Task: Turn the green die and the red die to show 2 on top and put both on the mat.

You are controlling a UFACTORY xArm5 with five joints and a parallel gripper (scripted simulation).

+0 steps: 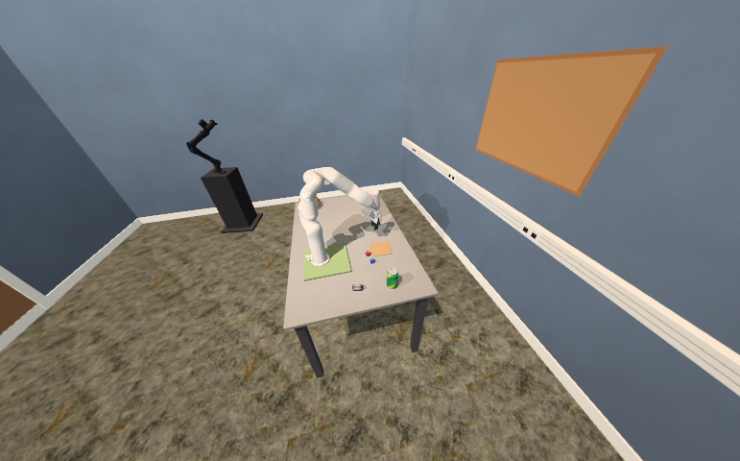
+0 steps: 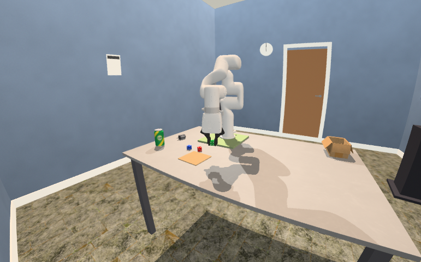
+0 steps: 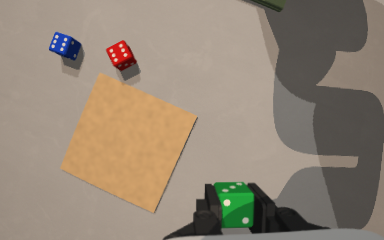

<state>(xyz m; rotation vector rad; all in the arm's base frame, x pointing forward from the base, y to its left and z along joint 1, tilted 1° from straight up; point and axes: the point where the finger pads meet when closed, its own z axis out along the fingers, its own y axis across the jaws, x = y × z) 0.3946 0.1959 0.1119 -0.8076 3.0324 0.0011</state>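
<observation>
Right now my hand is 3 cm short of the mat, 12 cm to the left of it and 12 cm above it. Round my hand: blue die 4 cm behind, 25 cm to the right, 11 cm below; then green die 1 cm below; then red die 7 cm behind, 17 cm to the right, 11 cm below.
</observation>
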